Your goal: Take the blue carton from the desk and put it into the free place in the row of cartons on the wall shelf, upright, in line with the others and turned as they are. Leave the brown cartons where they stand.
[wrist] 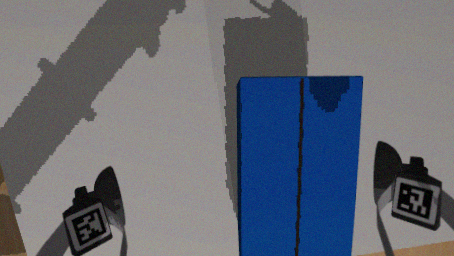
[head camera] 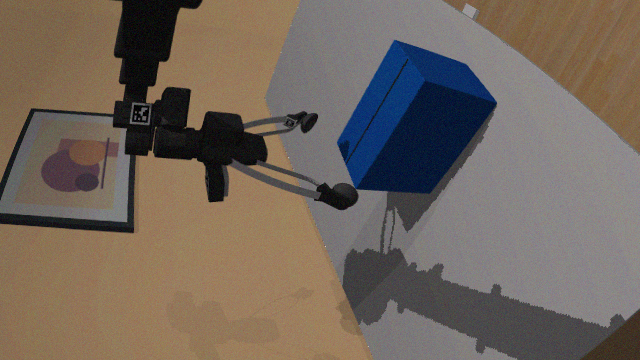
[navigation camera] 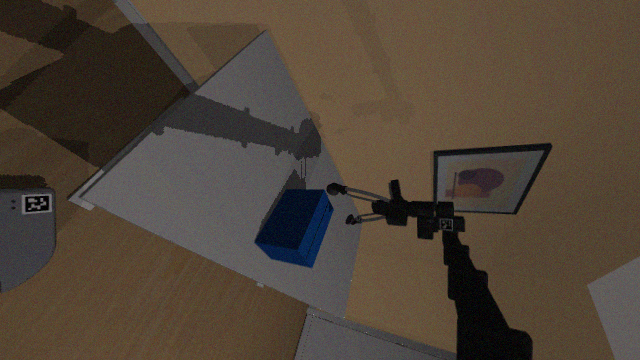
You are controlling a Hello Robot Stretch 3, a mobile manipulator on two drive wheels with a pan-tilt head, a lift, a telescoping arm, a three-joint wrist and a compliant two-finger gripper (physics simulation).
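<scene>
The blue carton stands on the grey desk, with a dark line along its top face. My gripper is open and empty, with its fingers wide apart. In the head view it hangs on the wall side of the carton. In the wrist view the carton shows between the fingers, much nearer the right finger than the left. The brown cartons and their row do not show in these views.
A framed picture hangs on the wall behind the arm. A grey panel shows at the bottom of the navigation view and a pale one at its right. My base shows at the left. Arm shadows cross the desk.
</scene>
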